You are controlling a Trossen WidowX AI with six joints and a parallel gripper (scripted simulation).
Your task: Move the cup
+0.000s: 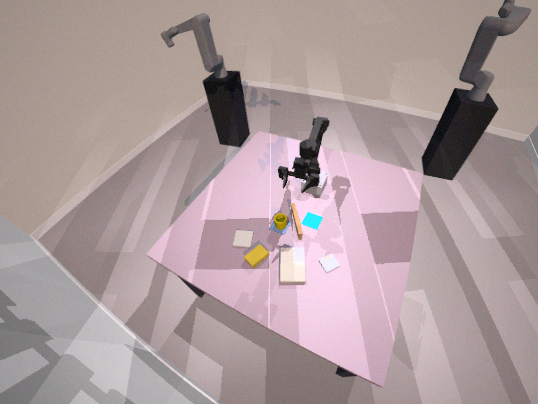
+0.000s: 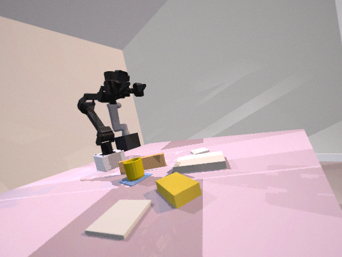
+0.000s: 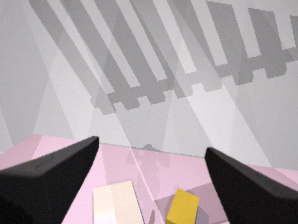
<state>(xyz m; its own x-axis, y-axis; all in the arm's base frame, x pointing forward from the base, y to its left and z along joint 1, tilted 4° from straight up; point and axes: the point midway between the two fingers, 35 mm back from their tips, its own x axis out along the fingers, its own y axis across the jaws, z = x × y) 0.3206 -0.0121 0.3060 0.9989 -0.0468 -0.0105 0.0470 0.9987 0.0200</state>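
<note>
The yellow cup lies 50 mm behind my gripper tip, 80 mm to the right of it and 330 mm below it. The rest, counted from my gripper tip: wooden block: 90 mm behind, 350 mm below; blue pad: 40 mm behind, 90 mm to the right, 370 mm below; large cream slab: 170 mm ahead, 50 mm to the left, 350 mm below.
</note>
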